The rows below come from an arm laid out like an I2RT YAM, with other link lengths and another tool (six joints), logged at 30 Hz.
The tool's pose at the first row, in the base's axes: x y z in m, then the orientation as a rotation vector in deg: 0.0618 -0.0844 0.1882 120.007 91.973 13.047
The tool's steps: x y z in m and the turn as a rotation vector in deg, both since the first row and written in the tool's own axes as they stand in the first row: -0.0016 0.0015 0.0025 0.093 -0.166 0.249; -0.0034 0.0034 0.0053 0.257 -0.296 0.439; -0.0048 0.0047 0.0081 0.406 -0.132 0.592; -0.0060 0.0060 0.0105 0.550 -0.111 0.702; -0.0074 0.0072 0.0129 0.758 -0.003 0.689
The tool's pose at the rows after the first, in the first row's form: 0.0637 -0.0869 0.1870 120.253 91.665 12.881; 0.0659 -0.0897 0.1858 120.510 91.468 12.680; 0.0678 -0.0921 0.1842 120.785 91.471 12.796; 0.0695 -0.0941 0.1829 120.991 91.433 12.747; 0.0712 -0.0963 0.1816 121.159 91.598 12.701
